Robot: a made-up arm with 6 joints. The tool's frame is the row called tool.
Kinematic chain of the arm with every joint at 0, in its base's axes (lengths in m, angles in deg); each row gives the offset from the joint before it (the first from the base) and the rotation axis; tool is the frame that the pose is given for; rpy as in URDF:
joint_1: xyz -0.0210 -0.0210 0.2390 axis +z
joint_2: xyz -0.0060 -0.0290 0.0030 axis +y
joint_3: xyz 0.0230 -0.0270 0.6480 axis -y
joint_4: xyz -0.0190 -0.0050 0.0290 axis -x
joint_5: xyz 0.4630 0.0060 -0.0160 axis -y
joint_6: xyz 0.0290 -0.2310 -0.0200 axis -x
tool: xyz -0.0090 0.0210 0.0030 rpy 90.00 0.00 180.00
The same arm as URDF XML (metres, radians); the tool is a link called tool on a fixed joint. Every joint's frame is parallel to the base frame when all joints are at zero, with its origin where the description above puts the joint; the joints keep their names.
<robot name="arm">
<link name="base"/>
<link name="link1"/>
<link name="link2"/>
<link name="link3"/>
<link name="link4"/>
<link name="link5"/>
<link name="link6"/>
<link name="tool"/>
<joint name="joint_1" type="continuous"><parent link="base"/><child link="link1"/><origin xyz="-0.0210 -0.0210 0.2390" rpy="0.0000 0.0000 0.0000"/><axis xyz="0 0 1"/></joint>
<joint name="joint_2" type="continuous"><parent link="link1"/><child link="link2"/><origin xyz="-0.0060 -0.0290 0.0030" rpy="0.0000 0.0000 0.0000"/><axis xyz="0 1 0"/></joint>
<joint name="joint_3" type="continuous"><parent link="link2"/><child link="link3"/><origin xyz="0.0230 -0.0270 0.6480" rpy="0.0000 0.0000 0.0000"/><axis xyz="0 -1 0"/></joint>
<joint name="joint_4" type="continuous"><parent link="link3"/><child link="link4"/><origin xyz="-0.0190 -0.0050 0.0290" rpy="0.0000 0.0000 0.0000"/><axis xyz="-1 0 0"/></joint>
<joint name="joint_5" type="continuous"><parent link="link4"/><child link="link5"/><origin xyz="0.4630 0.0060 -0.0160" rpy="0.0000 0.0000 0.0000"/><axis xyz="0 -1 0"/></joint>
<joint name="joint_6" type="continuous"><parent link="link5"/><child link="link6"/><origin xyz="0.0290 -0.2310 -0.0200" rpy="0.0000 0.0000 0.0000"/><axis xyz="-1 0 0"/></joint>
<joint name="tool_joint" type="fixed"><parent link="link6"/><child link="tool"/><origin xyz="-0.0090 0.0210 0.0030" rpy="1.5708 0.0000 3.1416"/></joint>
</robot>

